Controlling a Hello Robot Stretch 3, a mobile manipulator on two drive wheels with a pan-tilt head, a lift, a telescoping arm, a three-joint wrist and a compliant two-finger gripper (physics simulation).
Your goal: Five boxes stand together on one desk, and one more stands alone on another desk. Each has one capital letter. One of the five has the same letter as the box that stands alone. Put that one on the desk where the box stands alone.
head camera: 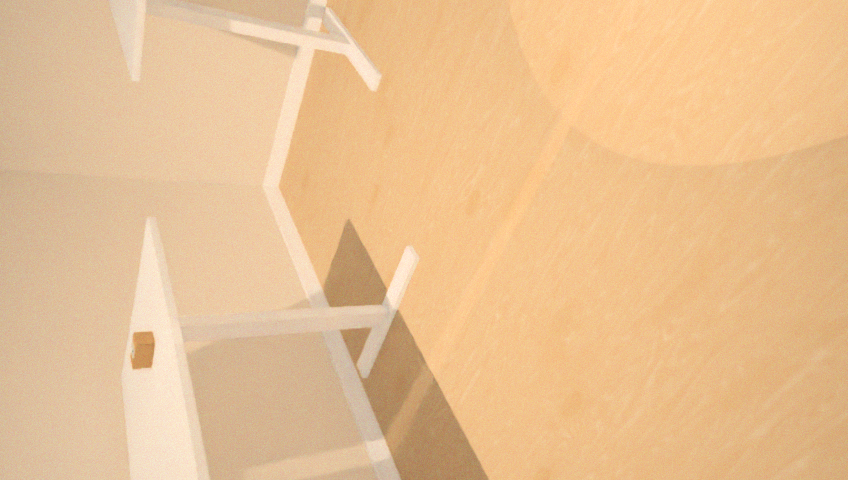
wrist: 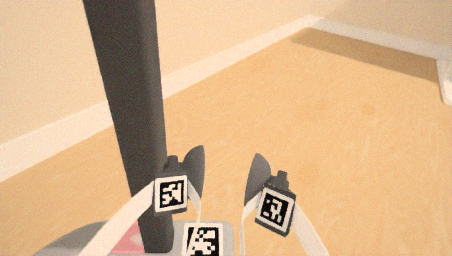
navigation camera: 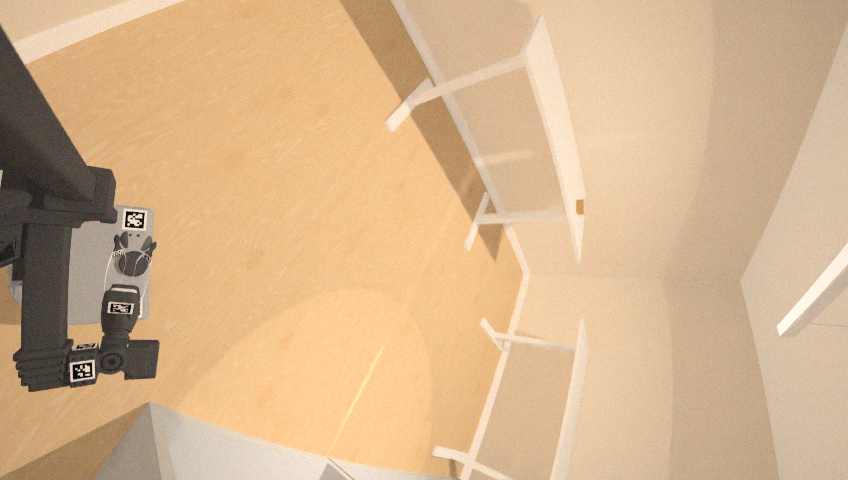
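Pixels of known places: gripper, fingertip midpoint: (navigation camera: 137,234); robot's base at its link origin: (navigation camera: 133,261).
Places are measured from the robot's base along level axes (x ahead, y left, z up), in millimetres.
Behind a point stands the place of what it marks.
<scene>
An orange-brown box (head camera: 142,350) @[x 2082, y 419, z 982 mm] (navigation camera: 579,206) @[x 2084, y 423, z 976 mm] stands alone near the end of a white desk (head camera: 157,422) @[x 1985, y 606, z 950 mm] (navigation camera: 556,118) @[x 1558, y 843, z 950 mm]. A pale mark shows at its left edge in the head view, but the letter cannot be read. A second white desk (head camera: 138,41) @[x 2502, y -564, z 938 mm] (navigation camera: 574,386) @[x 2335, y -947, z 950 mm] stands past the room corner; part of it shows, and no box can be made out on it. The group of five boxes does not show in these views. My gripper (navigation camera: 135,242) @[x 11, y 81, z 379 mm] (wrist: 226,168) @[x 11, y 81, z 379 mm] is open and empty, folded in over my base, far from the box.
A pale grey piece of furniture (navigation camera: 238,446) @[x 320, y -742, z 77 mm] stands at the bottom of the navigation view, near my arm. A white ledge or board (navigation camera: 815,291) @[x 1768, y -78, z 2078 mm] shows at the right edge. The desks' legs and feet (head camera: 404,273) @[x 2220, y 227, z 25 mm] (navigation camera: 398,115) @[x 1243, y 982, z 26 mm] stand out on the wooden floor. My dark mast (wrist: 132,100) rises beside the gripper.
</scene>
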